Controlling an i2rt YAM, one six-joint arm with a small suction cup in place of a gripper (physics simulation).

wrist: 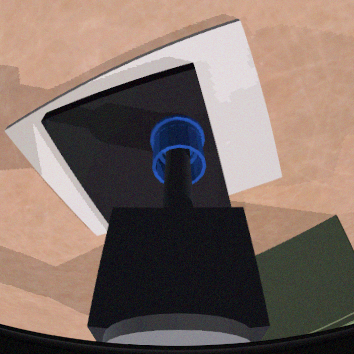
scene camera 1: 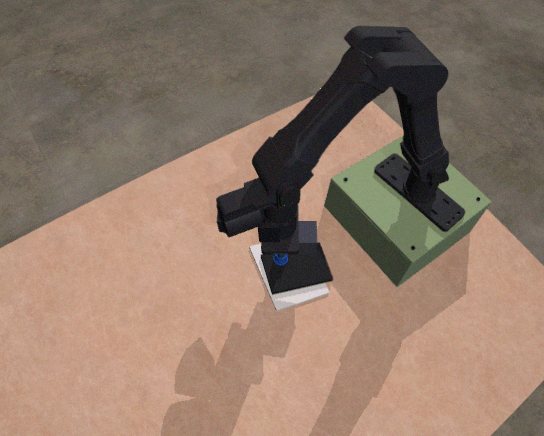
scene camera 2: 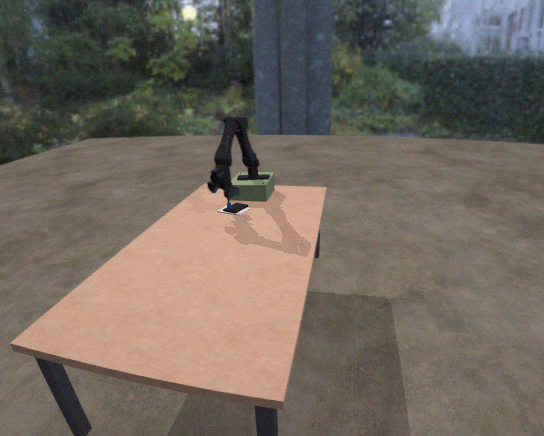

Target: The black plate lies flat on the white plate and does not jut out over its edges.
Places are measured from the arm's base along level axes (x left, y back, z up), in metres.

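Where they show: hand at its tool point: [wrist: 177, 130] [scene camera 1: 281, 261] [scene camera 2: 229, 209]; arm's base at its link origin: [scene camera 1: 418, 192] [scene camera 2: 253, 177].
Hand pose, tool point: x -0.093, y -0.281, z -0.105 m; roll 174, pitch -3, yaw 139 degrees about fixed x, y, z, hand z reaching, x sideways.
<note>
Things, the pixels of their top centre, and the offset from my tool point. Level surfaces: height alone.
- black plate at its top centre: [wrist: 151, 182] [scene camera 1: 296, 266] [scene camera 2: 235, 207] dx +0.032, dy +0.012, dz +0.010 m
- white plate at its top centre: [wrist: 148, 153] [scene camera 1: 288, 269] [scene camera 2: 233, 209] dx +0.023, dy +0.000, dz +0.000 m
- wooden table at its surface level: dz -0.005 m
The black plate [scene camera 1: 307, 269] [scene camera 2: 237, 208] [wrist: 116, 158] is a thin square that hangs level just over the white plate [scene camera 1: 296, 298] [scene camera 2: 241, 213] [wrist: 239, 123]. In the wrist view a shadow rims it, and white shows past its left, far and right edges. Its near edge is hidden behind the wrist mount. My gripper [scene camera 1: 280, 259] [scene camera 2: 229, 206] [wrist: 178, 140] is the blue suction cup. It sits pressed on the black plate's top, off centre, and holds it.
The arm's green base block [scene camera 1: 383, 208] [scene camera 2: 253, 190] [wrist: 309, 274] stands just right of the plates on the wooden table [scene camera 1: 140, 281] [scene camera 2: 205, 281]. The table's back edge runs close behind the arm.
</note>
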